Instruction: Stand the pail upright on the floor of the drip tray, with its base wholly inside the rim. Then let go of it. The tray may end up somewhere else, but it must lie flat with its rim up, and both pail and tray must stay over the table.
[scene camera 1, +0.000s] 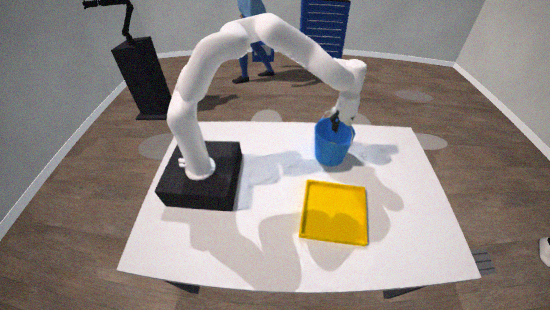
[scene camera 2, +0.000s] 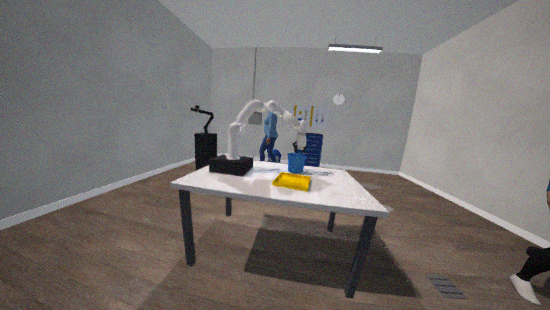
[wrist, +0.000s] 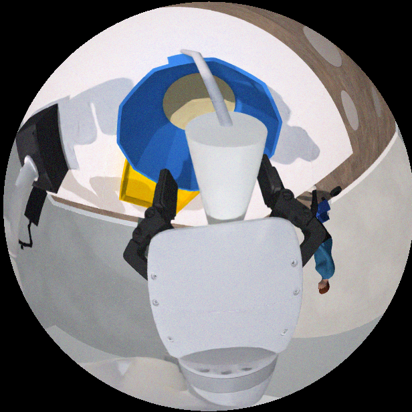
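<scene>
The blue pail stands upright on the table, behind the tray and apart from it. Its raised bail carries a white grip, seen large in the wrist view. The yellow drip tray lies flat, rim up. My gripper is open at the top of the pail, over its rim. The white grip lies between the spread fingers in the wrist view, with no hold on it. In scene camera 1 the fingers and wrist largely hide the grip.
The arm's black base block stands at the left of the white table. The pail is near the table's back edge. A person, a blue cabinet and a black stand are beyond the table.
</scene>
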